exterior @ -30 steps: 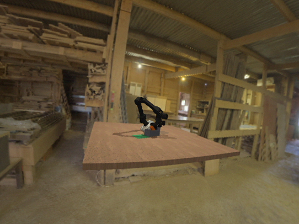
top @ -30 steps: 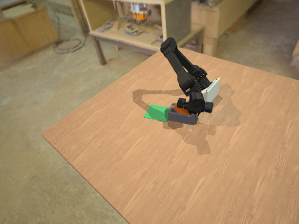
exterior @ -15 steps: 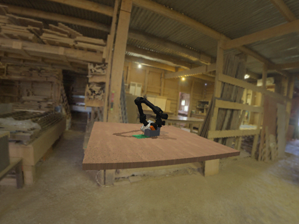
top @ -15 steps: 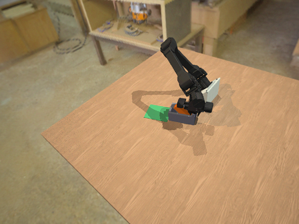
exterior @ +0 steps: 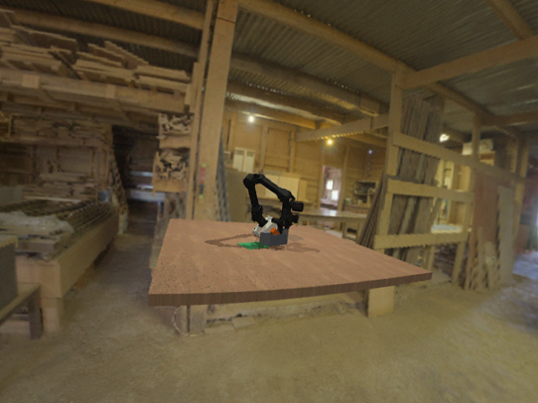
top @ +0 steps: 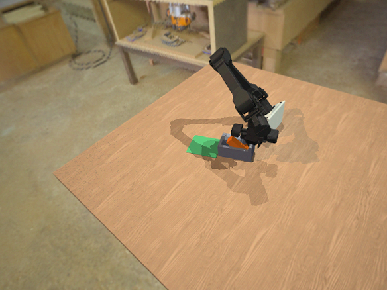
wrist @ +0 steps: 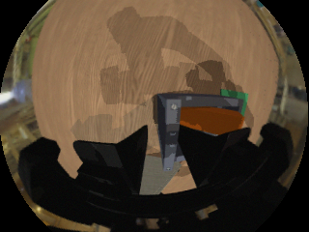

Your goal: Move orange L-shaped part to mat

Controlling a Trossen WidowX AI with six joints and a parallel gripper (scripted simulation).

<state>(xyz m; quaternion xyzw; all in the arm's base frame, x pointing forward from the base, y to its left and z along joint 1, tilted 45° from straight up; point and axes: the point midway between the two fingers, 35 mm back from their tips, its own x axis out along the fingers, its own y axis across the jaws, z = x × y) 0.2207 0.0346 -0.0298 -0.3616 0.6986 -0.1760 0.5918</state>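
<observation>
The orange L-shaped part lies 10 mm ahead of my gripper tip, 50 mm to the right of it and 10 mm below it. The rest, counted from my gripper tip: green mat (60 mm ahead, 220 mm to the right, 70 mm below).
</observation>
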